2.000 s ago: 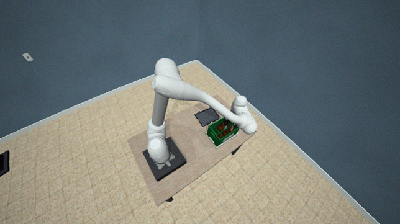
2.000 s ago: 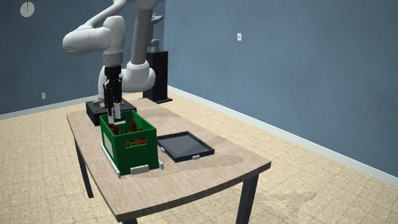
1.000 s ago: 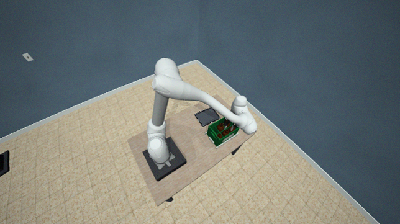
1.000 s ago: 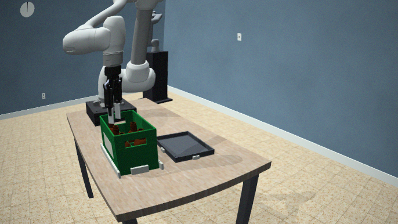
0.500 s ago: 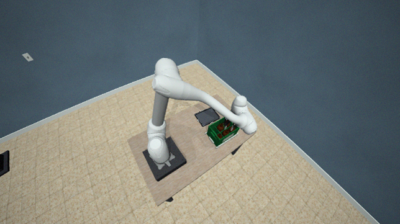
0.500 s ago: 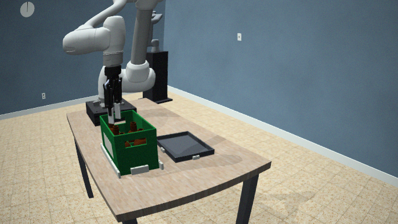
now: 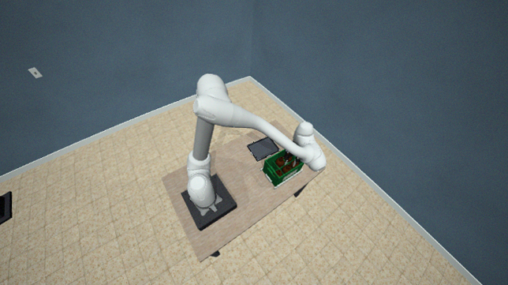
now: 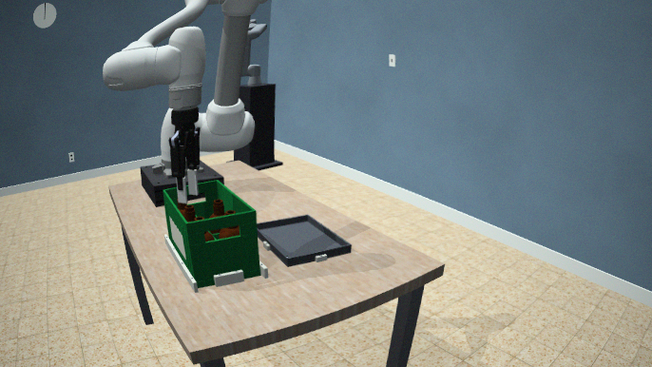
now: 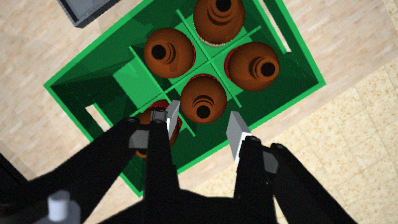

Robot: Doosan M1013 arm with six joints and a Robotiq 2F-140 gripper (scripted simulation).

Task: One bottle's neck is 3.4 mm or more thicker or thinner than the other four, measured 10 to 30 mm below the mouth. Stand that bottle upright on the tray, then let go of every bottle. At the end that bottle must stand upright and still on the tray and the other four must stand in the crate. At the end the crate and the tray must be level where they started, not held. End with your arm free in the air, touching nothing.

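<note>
Right now the green crate is 1 cm ahead of my hand, 4 cm to the left of it and 13 cm below it. The rest, counted from my hand: dark tray (6 cm ahead, 32 cm to the left, 20 cm below); then brown bottle (10 cm ahead, 7 cm to the left, 13 cm below).
</note>
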